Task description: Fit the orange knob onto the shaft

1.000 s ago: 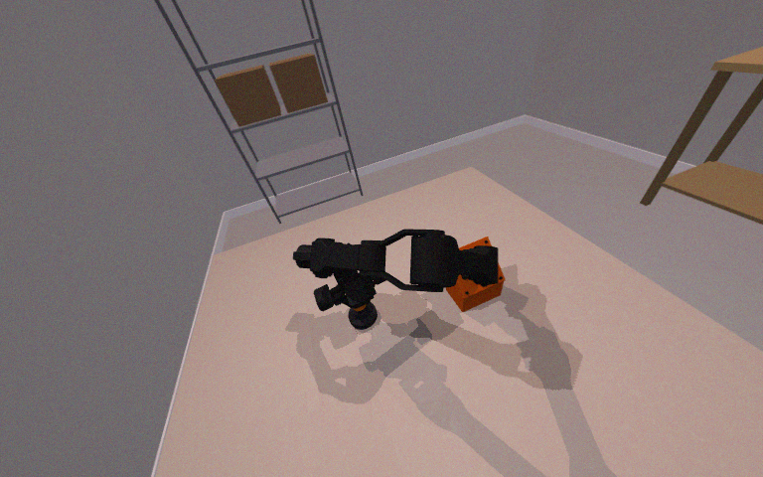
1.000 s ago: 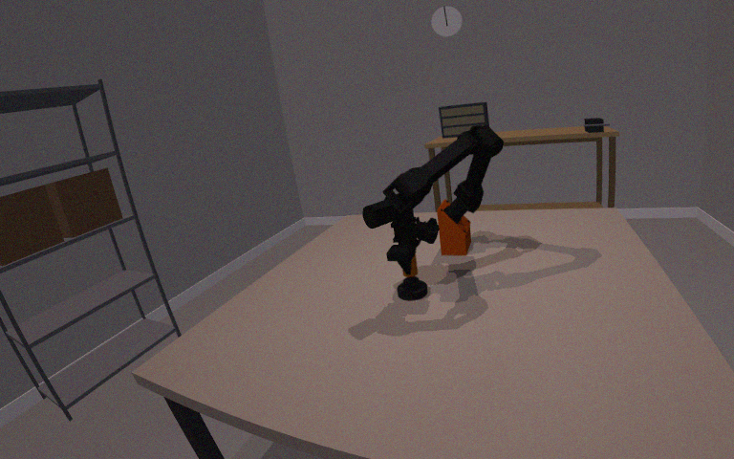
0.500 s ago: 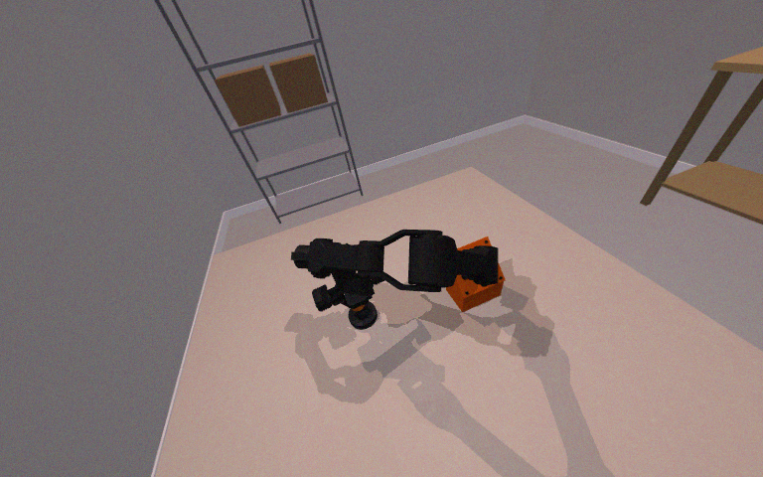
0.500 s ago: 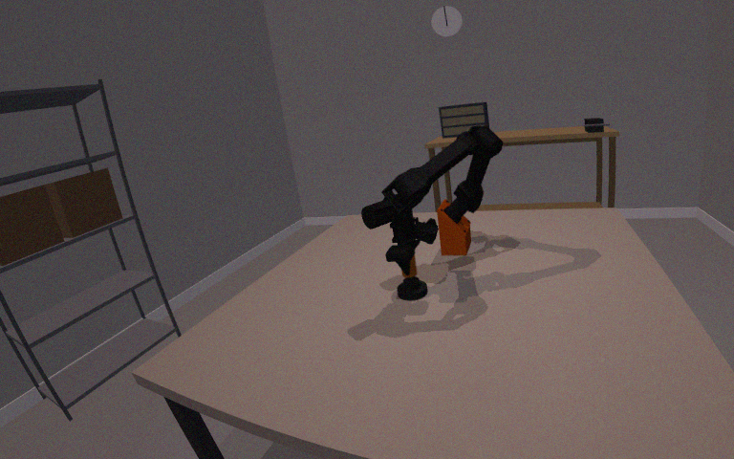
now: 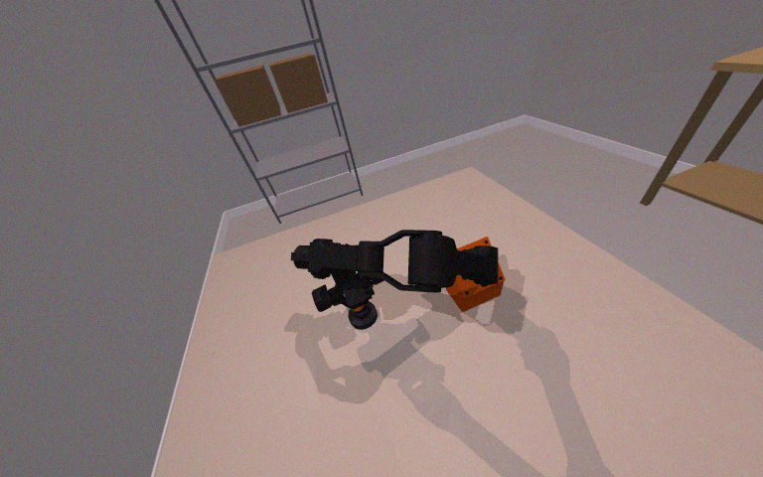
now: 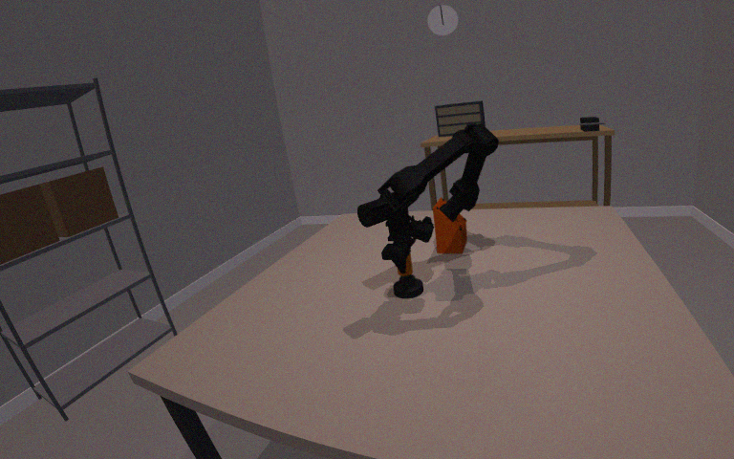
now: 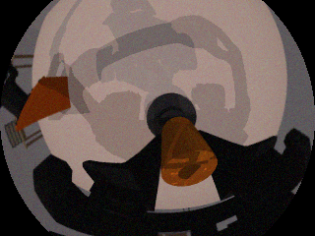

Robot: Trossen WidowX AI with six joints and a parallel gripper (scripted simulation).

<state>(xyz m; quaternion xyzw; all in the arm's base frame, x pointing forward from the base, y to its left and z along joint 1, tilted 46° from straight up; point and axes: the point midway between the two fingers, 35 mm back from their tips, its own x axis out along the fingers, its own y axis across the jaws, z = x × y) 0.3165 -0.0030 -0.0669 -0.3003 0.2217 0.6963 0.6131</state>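
Now: gripper tip 2 cm below the orange knob. Round my gripper tip: dark round pedestal (4 cm below).
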